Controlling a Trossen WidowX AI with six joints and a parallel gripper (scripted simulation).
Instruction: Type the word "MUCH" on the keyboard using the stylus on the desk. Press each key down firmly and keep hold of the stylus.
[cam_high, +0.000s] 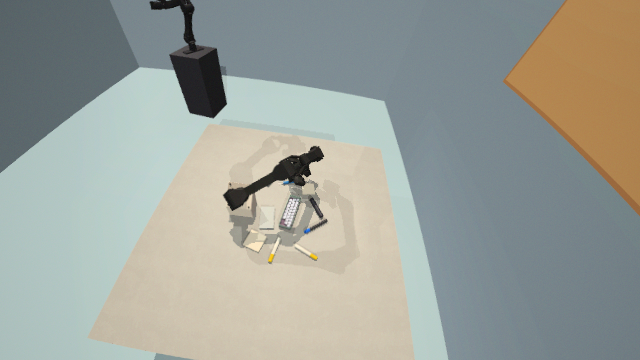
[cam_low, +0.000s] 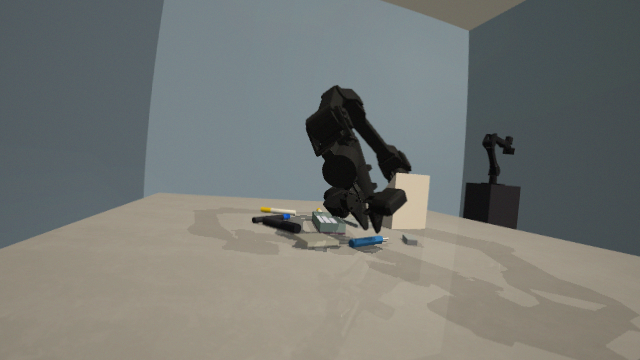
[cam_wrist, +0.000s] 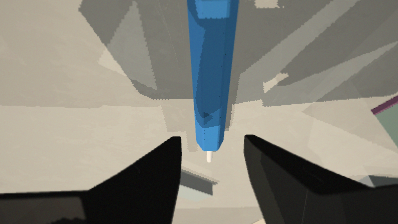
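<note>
My gripper tip is 2 cm past the blue hexagonal stylus, 1 cm to the left of it and 2 cm above it. Also, from my gripper tip: black cylinder 19 cm ahead, 12 cm to the right, 2 cm below; notepad 12 cm ahead, 1 cm to the right, 2 cm below; small grey block 11 cm behind, 3 cm to the right, 2 cm below.
</note>
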